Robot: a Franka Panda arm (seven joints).
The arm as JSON. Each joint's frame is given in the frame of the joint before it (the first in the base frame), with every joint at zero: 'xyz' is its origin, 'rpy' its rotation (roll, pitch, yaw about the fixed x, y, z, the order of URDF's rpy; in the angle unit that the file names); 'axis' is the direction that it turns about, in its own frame. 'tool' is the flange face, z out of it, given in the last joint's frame.
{
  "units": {
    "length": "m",
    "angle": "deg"
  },
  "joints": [
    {
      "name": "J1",
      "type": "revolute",
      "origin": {
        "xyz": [
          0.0,
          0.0,
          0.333
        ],
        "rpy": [
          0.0,
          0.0,
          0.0
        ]
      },
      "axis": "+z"
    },
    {
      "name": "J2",
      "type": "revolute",
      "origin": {
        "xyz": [
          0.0,
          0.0,
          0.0
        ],
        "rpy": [
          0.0,
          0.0,
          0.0
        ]
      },
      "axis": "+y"
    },
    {
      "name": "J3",
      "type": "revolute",
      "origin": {
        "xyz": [
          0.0,
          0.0,
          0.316
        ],
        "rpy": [
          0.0,
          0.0,
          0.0
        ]
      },
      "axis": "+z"
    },
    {
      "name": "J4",
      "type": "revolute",
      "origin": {
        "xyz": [
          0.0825,
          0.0,
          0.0
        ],
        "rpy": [
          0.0,
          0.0,
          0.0
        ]
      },
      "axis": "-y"
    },
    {
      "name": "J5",
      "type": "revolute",
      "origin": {
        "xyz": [
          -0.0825,
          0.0,
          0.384
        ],
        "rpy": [
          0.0,
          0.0,
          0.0
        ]
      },
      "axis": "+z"
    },
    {
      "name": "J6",
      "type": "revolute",
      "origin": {
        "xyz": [
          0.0,
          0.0,
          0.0
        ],
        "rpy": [
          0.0,
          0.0,
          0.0
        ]
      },
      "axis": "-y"
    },
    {
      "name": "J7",
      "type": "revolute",
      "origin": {
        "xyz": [
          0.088,
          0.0,
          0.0
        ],
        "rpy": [
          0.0,
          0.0,
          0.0
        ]
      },
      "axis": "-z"
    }
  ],
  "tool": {
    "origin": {
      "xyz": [
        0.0,
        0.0,
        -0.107
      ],
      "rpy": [
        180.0,
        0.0,
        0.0
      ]
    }
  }
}
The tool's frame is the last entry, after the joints.
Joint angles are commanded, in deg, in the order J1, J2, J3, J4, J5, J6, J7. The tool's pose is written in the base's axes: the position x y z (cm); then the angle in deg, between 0 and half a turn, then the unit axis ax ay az. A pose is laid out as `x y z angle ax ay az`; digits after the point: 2 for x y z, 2 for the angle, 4 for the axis.
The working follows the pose.
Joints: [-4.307 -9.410 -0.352 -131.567 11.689 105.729 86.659]
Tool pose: 45.35 -2.09 39.76 177.40 0.6588 -0.7331 -0.1687
Where each joint sits with the arm in this pose, in the base's axes (m; each line is computed from the numbers above, not from the rounded line before):
J1: 0.0000 0.0000 0.3330
J2: 0.0000 0.0000 0.3330
J3: -0.0515 0.0039 0.6447
J4: 0.0296 -0.0027 0.6582
J5: 0.3974 -0.0325 0.5237
J6: 0.3974 -0.0325 0.5237
J7: 0.4809 -0.0442 0.4984
the tool: 0.4535 -0.0209 0.3976

